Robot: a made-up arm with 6 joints.
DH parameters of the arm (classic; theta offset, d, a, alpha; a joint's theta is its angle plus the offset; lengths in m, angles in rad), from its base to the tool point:
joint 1: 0 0.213 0 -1.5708
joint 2: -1.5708 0 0.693 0
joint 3: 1.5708 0.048 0 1.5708
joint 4: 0 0.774 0 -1.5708
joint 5: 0 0 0 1.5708
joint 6: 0 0.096 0 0
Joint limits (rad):
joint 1: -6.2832..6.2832
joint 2: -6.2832..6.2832
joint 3: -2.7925..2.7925
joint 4: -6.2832..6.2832
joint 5: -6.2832..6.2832
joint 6: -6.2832..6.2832
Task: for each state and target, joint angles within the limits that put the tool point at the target. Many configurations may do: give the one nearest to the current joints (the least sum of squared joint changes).
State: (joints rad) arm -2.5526 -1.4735 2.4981 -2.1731 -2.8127 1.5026
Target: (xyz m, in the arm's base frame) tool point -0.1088 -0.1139 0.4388
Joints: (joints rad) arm -2.8407 -0.8008 2.7251 -2.2027 -2.7643 1.5026
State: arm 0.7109 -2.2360 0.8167 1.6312 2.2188 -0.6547
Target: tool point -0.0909 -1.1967 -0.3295
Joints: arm 1.5964 -2.3707 0.7436 1.6427 2.2654 -0.6547
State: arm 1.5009 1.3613 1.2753 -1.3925 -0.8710 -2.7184
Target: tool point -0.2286 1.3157 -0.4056
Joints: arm 1.6616 1.6636 0.6363 -1.3487 -0.7012 -2.7184
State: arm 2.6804 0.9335 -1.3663 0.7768 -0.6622 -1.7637
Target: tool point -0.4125 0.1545 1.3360
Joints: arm 2.7673 1.1343 -1.3071 0.7717 -0.6585 -1.7637
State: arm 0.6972 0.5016 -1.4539 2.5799 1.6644 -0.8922
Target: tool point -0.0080 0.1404 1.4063
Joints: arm 0.7652 0.7303 -1.1332 2.4810 1.6313 -0.8922
